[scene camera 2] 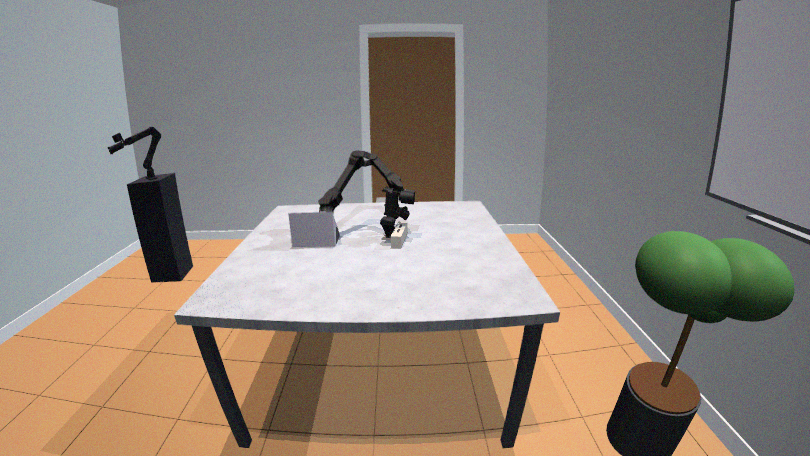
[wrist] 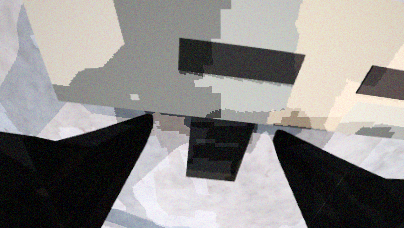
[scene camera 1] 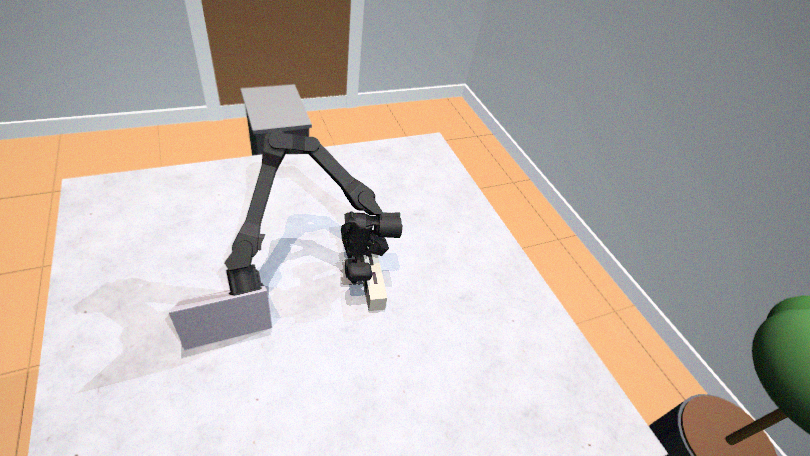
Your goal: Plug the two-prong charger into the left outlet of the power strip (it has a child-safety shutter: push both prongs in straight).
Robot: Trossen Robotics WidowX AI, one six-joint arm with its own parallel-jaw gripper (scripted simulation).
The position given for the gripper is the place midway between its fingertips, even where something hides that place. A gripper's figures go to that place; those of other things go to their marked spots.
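Labels:
The gripper (wrist: 214, 127) is 11 cm from the lens, while a charger (wrist: 217, 147) is 8 cm from the lens.

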